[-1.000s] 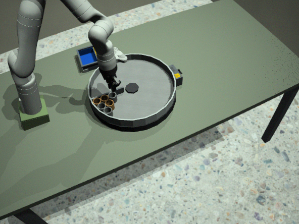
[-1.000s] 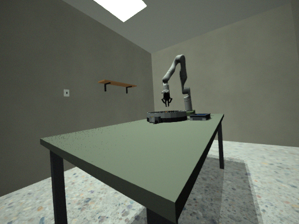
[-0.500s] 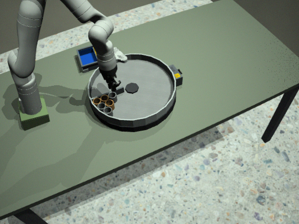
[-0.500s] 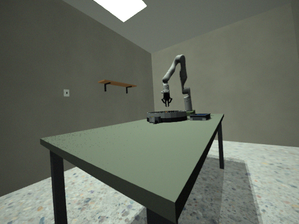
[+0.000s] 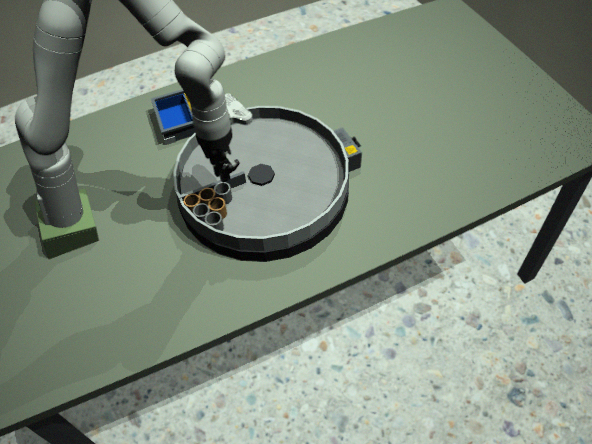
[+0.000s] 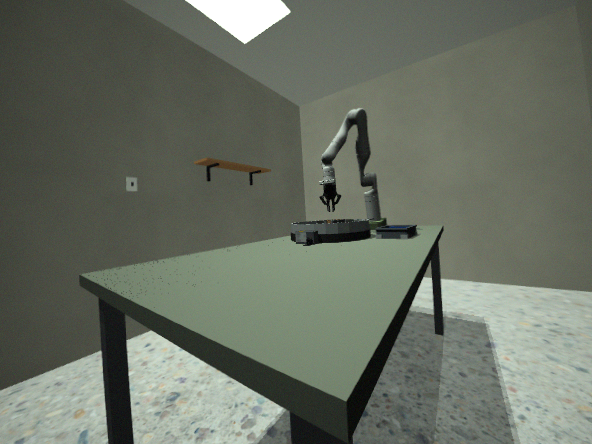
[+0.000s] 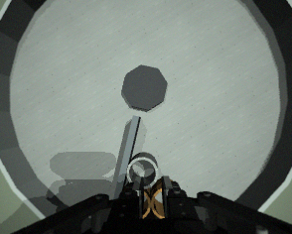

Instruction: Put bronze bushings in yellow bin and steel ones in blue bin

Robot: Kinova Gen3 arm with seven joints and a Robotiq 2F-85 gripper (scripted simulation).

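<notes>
The turntable lies 11 cm below my hand, 10 cm ahead of it and 5 cm to the left of it.
</notes>
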